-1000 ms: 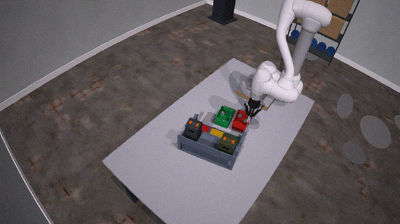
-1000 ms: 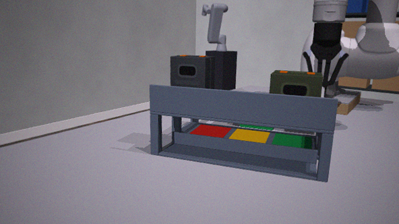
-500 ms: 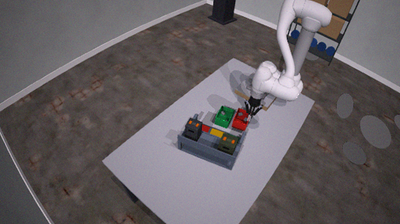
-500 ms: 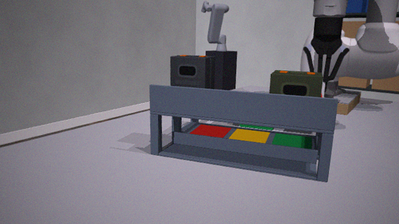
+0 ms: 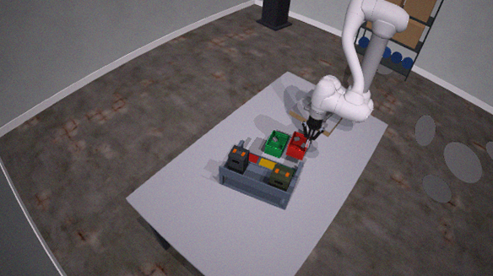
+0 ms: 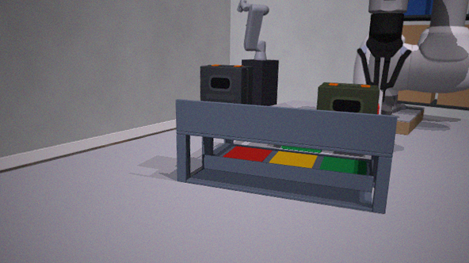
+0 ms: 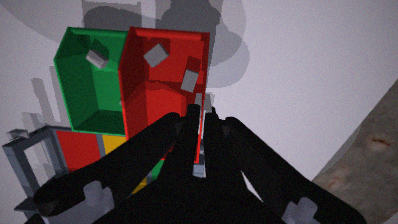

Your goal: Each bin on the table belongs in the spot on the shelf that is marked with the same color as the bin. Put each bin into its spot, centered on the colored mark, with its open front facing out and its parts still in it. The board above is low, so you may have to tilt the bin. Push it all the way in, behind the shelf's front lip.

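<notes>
Right now the red bin is 5 cm to the right of my hand, 4 cm below it and 1 cm ahead of it. The rest, counted from my hand: olive box (32 cm ahead, 6 cm to the left, 2 cm above); green bin (16 cm to the right, 9 cm below, 6 cm ahead); dark grey box (40 cm ahead, 15 cm to the right, 3 cm above).
</notes>
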